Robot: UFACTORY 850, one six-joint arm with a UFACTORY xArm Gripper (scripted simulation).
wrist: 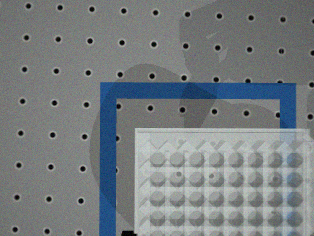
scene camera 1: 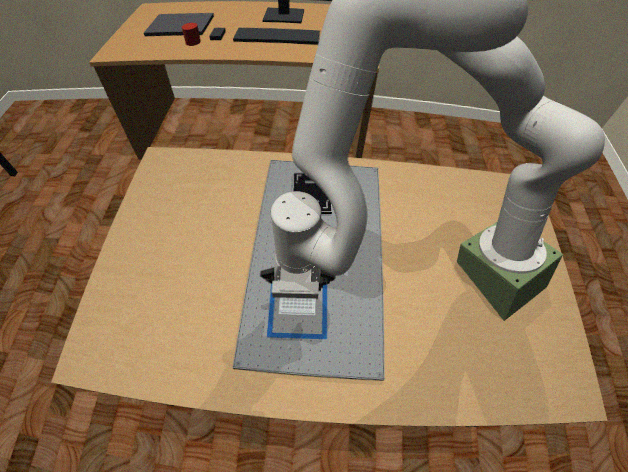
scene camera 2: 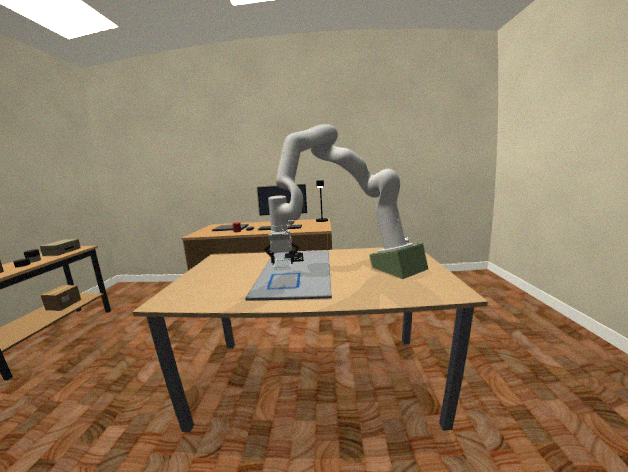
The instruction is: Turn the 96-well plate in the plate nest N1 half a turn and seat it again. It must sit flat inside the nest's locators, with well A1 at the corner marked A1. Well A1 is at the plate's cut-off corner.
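A 96-well plate (wrist: 188, 164) is 14 cm from the lens.
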